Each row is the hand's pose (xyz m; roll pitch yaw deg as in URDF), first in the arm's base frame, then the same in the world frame.
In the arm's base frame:
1: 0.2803 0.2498 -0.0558 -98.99 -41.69 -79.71
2: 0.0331 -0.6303 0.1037 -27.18 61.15 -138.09
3: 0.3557 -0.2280 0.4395 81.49 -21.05 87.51
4: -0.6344 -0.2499 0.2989 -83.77 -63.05 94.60
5: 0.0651 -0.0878 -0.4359 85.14 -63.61 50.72
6: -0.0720 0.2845 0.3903 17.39 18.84 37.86
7: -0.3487 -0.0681 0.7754 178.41 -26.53 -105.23
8: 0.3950 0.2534 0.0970 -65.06 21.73 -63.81
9: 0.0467 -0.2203 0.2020 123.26 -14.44 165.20
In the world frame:
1: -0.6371 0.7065 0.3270 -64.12 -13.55 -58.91
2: -0.2777 -0.0525 -0.0679 155.83 77.56 82.96
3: -0.3259 0.1193 0.5211 40.47 -45.09 148.96
4: -1.0497 -0.2326 -0.0730 -176.41 -58.78 -142.57
5: -0.5440 0.6505 -0.2143 -75.19 -74.51 -112.34
6: -0.9744 0.2847 0.5075 20.98 -22.29 75.62
7: -0.9995 -0.3057 0.5048 -160.90 9.53 -70.61
8: -0.5684 0.6591 0.4989 -19.88 27.02 -6.43
9: -0.5406 0.1446 0.1967 88.90 8.86 -155.17

